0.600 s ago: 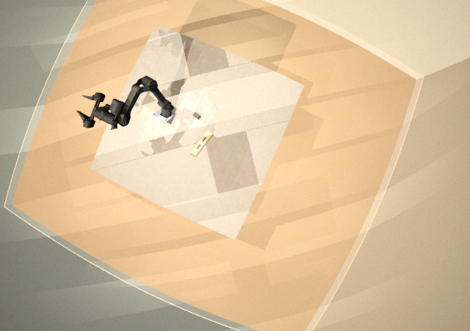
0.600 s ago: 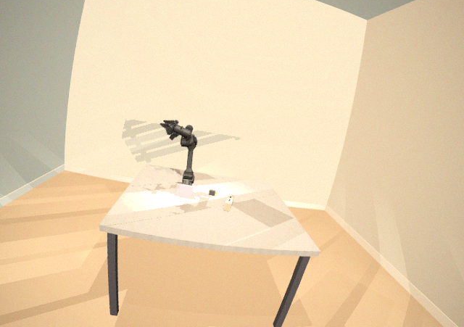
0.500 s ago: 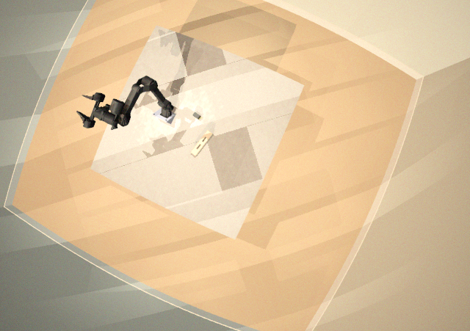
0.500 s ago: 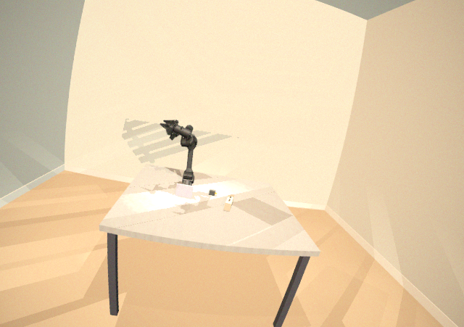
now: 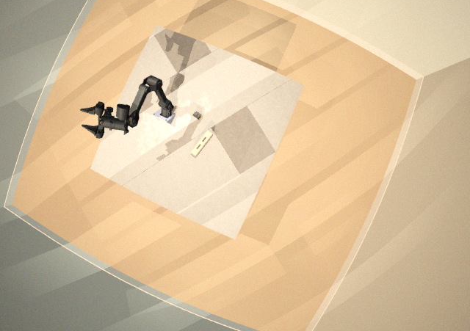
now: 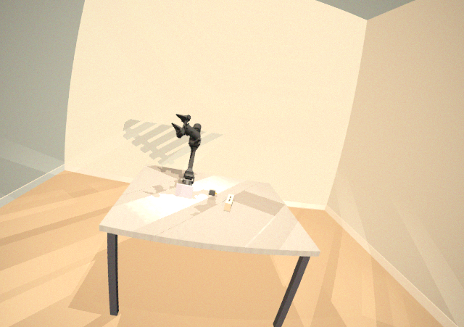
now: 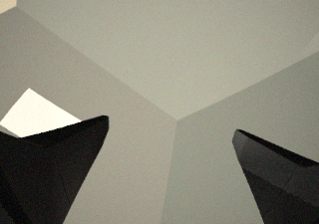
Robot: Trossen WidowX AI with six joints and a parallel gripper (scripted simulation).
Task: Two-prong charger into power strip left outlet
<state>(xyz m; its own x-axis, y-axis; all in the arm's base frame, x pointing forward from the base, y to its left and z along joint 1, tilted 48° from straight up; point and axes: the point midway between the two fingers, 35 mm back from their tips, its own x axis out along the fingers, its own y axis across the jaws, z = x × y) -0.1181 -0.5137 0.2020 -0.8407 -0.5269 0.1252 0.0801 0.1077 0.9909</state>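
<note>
Right now the two-prong charger is 37 cm ahead of my gripper tip, 30 cm to the left of it and 56 cm below it.
</note>
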